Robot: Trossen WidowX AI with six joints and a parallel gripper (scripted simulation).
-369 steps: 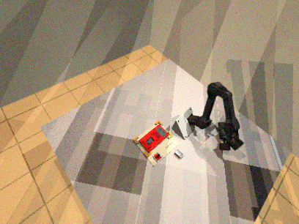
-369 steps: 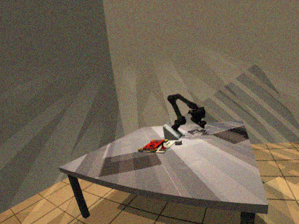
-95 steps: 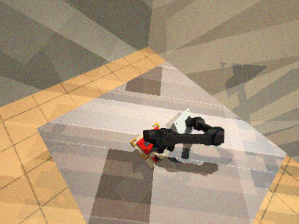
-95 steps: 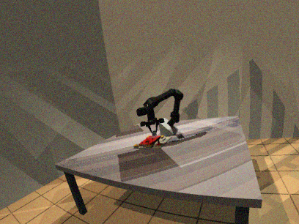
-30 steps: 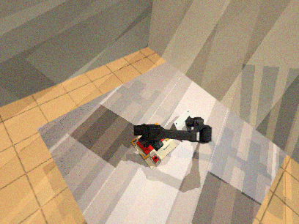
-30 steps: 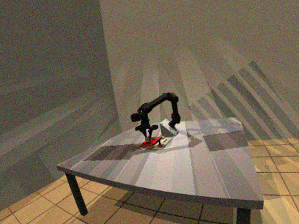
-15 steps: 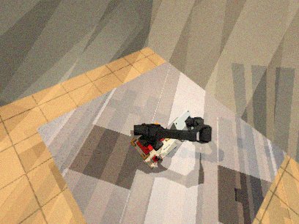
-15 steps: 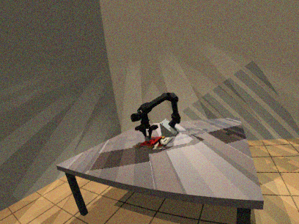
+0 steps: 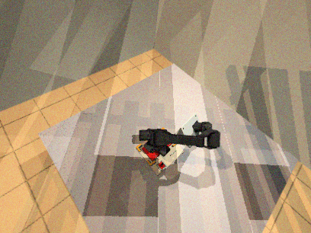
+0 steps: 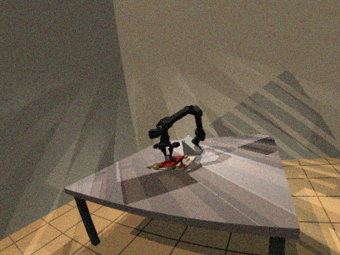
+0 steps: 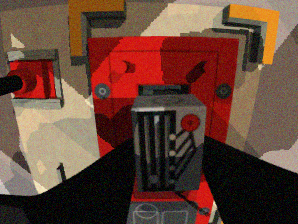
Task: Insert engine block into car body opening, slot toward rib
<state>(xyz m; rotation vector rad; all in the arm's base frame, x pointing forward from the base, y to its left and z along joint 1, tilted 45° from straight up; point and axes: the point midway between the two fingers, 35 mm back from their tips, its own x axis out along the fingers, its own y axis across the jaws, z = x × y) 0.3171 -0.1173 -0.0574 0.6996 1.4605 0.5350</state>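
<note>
The engine block lies 10 mm below my gripper tip.
</note>
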